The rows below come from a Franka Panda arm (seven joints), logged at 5 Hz.
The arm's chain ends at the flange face. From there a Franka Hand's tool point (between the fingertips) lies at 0.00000 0.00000 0.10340 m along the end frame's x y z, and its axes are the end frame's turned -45 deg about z.
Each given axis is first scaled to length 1.
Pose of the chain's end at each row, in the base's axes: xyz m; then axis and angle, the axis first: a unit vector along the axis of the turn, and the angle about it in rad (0 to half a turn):
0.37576 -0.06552 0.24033 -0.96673 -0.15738 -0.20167 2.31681
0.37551 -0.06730 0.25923 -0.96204 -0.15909 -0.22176 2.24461
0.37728 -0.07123 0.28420 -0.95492 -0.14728 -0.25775 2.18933
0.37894 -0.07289 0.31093 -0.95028 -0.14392 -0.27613 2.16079
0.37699 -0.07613 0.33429 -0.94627 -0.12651 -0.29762 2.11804
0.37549 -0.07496 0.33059 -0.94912 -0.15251 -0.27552 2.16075
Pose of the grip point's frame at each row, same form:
0.39765 0.01340 0.17721 -0.79982 -0.49488 -0.33968 2.53307
0.39848 0.01636 0.20297 -0.78862 -0.49068 -0.37056 2.48141
0.40508 0.01542 0.23510 -0.77926 -0.47320 -0.41090 2.45671
0.40880 0.01515 0.26567 -0.77244 -0.46619 -0.43127 2.44369
0.41009 0.01334 0.29441 -0.76960 -0.44639 -0.45656 2.41973
0.40447 0.01335 0.28528 -0.76841 -0.47326 -0.43079 2.44322

